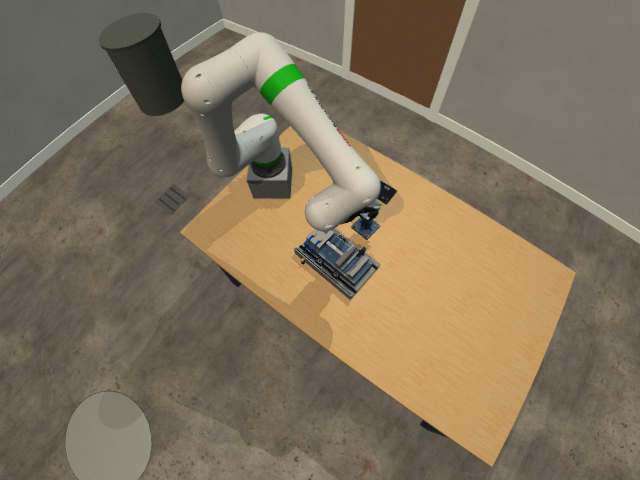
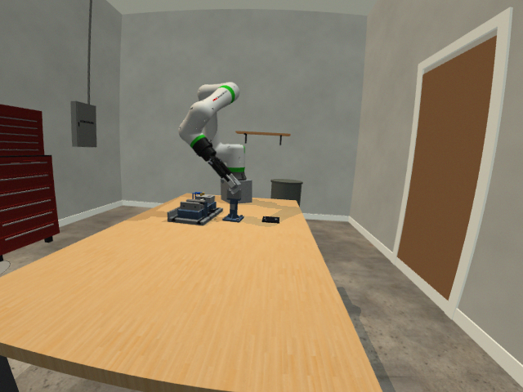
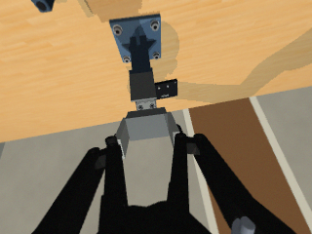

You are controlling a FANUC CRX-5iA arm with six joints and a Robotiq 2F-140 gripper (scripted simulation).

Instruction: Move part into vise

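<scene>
Right now my hand is 10 mm short of the part, 20 mm to the right of it and 20 mm above it. From my hand the other things lie so: white cylinder rod: 40 mm behind, 170 mm to the right, 120 mm below; then work stop: 50 mm ahead, 140 mm to the right, 110 mm below; then moving jaw: 10 mm ahead, 180 mm to the right, 130 mm below.
</scene>
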